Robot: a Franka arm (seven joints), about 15 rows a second.
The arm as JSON. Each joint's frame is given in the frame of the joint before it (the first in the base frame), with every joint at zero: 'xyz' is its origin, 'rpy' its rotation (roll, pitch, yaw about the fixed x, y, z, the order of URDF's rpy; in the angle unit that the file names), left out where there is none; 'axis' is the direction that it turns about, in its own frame. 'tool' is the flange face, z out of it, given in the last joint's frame.
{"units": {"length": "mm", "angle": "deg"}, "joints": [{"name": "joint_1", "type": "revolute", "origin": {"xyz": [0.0, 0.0, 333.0], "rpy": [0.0, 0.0, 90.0]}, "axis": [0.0, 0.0, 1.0]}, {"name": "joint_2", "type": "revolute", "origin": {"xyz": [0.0, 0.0, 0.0], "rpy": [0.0, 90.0, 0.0]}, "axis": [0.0, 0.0, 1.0]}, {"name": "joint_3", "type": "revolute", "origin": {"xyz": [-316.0, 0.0, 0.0], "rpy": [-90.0, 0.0, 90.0]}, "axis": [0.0, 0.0, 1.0]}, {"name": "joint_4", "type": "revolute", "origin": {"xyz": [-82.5, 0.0, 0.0], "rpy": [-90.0, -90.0, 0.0]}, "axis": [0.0, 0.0, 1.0]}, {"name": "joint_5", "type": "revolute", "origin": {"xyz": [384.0, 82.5, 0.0], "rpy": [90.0, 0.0, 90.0]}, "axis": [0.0, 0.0, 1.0]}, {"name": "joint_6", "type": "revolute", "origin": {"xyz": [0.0, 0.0, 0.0], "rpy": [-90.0, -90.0, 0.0]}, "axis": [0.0, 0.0, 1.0]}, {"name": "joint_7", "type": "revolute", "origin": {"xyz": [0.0, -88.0, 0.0], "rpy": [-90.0, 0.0, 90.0]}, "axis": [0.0, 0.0, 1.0]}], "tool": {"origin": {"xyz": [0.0, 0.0, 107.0], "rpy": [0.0, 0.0, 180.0]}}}
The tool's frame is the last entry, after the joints.
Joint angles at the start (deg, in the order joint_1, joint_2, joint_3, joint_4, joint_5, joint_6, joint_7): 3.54 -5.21 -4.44 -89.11 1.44 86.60 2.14
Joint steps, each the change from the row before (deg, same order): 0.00 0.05 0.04 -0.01 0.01 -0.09 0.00; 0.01 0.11 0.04 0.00 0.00 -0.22 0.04; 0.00 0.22 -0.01 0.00 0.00 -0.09 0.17; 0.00 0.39 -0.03 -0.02 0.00 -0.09 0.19; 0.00 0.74 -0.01 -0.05 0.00 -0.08 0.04; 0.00 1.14 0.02 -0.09 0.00 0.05 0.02; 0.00 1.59 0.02 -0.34 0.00 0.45 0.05; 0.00 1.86 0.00 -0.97 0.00 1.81 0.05; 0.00 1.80 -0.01 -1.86 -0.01 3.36 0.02; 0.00 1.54 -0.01 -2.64 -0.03 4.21 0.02; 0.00 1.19 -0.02 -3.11 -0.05 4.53 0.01; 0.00 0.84 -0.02 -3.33 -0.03 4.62 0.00; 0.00 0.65 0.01 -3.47 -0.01 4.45 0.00; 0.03 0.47 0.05 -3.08 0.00 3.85 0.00
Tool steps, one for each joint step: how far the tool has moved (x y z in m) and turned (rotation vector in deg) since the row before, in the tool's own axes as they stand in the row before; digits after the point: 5 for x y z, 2 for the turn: 0.00009 -0.00041 0.00070 0.00 -0.15 -0.04; 0.00018 -0.00050 0.00137 -0.02 -0.33 -0.01; 0.00105 0.00002 0.00218 -0.03 -0.31 0.19; 0.00200 0.00015 0.00391 -0.05 -0.50 0.23; 0.00394 -0.00017 0.00740 -0.09 -0.86 0.07; 0.00634 -0.00062 0.01126 -0.14 -1.17 0.04; 0.00946 -0.00076 0.01691 -0.19 -1.47 0.09; 0.01314 -0.00063 0.02261 -0.19 -1.01 0.13; 0.01460 -0.00038 0.02732 -0.16 -0.29 0.13; 0.01270 -0.00004 0.03048 -0.15 0.04 0.13; 0.00906 0.00040 0.03088 -0.14 0.24 0.12; 0.00524 0.00062 0.02928 -0.09 0.46 0.11; 0.00169 0.00051 0.02877 -0.07 0.34 0.07; -0.00080 -0.00015 0.02444 -0.05 0.30 -0.01
